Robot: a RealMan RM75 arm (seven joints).
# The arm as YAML. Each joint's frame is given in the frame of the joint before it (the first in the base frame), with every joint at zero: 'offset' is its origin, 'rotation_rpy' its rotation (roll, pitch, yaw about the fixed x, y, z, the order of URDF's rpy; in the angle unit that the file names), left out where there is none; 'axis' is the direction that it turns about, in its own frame. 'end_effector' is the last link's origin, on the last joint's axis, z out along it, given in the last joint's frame.
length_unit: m
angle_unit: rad
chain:
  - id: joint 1
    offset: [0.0, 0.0, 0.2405]
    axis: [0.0, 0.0, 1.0]
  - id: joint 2
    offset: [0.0, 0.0, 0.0]
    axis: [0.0, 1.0, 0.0]
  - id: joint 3
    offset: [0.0, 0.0, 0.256]
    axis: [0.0, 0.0, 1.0]
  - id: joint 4
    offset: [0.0, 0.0, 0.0]
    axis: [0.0, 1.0, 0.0]
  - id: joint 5
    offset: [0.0, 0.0, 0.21]
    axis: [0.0, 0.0, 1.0]
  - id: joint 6
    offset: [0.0, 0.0, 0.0]
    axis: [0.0, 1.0, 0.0]
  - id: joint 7
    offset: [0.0, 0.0, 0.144]
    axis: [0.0, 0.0, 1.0]
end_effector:
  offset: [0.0, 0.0, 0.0]
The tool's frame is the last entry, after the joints.
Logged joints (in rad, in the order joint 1, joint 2, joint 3, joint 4, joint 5, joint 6, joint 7), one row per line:
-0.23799 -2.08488 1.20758 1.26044 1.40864 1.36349 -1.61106
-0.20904 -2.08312 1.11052 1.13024 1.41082 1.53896 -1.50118
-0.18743 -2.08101 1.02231 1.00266 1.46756 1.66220 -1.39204
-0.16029 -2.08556 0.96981 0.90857 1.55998 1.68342 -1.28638
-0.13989 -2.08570 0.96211 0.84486 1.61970 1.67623 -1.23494
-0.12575 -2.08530 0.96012 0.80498 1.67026 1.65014 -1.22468
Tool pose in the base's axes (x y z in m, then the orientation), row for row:
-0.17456 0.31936 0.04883 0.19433 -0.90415 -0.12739 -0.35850
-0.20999 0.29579 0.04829 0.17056 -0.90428 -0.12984 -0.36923
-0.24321 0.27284 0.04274 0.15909 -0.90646 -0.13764 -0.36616
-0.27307 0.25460 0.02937 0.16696 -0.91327 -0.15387 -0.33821
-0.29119 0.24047 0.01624 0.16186 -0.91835 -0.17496 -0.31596
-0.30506 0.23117 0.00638 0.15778 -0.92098 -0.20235 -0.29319
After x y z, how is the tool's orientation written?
As a quaternion, w x y z.
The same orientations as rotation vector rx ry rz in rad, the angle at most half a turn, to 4 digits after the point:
-2.5351 -0.3572 -1.0052
-2.5685 -0.3688 -1.0488
-2.5911 -0.3934 -1.0467
-2.5992 -0.4379 -0.9626
-2.6210 -0.4993 -0.9018
-2.6345 -0.5788 -0.8387

